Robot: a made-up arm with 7 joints.
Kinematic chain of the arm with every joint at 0, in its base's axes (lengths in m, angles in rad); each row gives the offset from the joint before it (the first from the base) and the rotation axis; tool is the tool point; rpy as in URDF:
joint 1: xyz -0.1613 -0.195 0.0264 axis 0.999 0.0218 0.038
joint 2: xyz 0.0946 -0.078 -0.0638 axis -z
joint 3: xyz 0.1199 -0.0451 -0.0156 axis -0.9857 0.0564 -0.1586
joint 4: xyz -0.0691 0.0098 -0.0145 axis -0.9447 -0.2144 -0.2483
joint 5: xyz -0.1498 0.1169 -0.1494 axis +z
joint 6: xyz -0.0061 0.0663 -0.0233 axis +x
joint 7: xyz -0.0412 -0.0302 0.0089 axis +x
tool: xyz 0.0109 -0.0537 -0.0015 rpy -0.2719 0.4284 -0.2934
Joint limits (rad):
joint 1: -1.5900..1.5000
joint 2: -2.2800..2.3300
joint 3: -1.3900..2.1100
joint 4: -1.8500..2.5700
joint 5: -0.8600..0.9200
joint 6: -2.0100..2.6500
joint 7: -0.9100..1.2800
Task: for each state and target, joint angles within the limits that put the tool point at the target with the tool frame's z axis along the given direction. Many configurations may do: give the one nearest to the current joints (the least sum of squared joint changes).
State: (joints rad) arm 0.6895 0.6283 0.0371 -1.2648 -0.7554 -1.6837 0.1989
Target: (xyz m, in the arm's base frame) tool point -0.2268 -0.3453 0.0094 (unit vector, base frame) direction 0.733 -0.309 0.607
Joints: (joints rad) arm 0.7191 0.7137 -0.7174 -1.5715 -0.8484 -1.6909 -0.2972
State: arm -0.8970 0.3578 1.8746 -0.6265 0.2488 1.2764 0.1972
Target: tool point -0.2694 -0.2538 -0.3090 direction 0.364 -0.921 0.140
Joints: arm -0.2310 0.4611 1.6778 -0.9938 0.7094 1.4825 0.4605
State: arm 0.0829 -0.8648 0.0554 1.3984 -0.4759 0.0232 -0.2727
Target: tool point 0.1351 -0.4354 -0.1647 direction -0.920 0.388 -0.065
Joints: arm -0.4497 -1.7442 0.2310 1.2922 -0.1277 0.3936 -0.4921
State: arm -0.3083 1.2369 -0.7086 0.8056 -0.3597 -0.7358 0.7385
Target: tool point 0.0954 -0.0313 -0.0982 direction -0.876 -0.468 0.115
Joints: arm 0.5845 1.3887 -1.1014 0.5381 -0.4231 -0.3711 1.0454
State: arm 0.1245 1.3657 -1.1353 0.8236 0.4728 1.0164 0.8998
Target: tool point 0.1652 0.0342 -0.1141 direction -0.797 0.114 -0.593
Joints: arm 0.9319 1.4656 -1.1571 0.7938 -0.1171 0.9946 0.9209
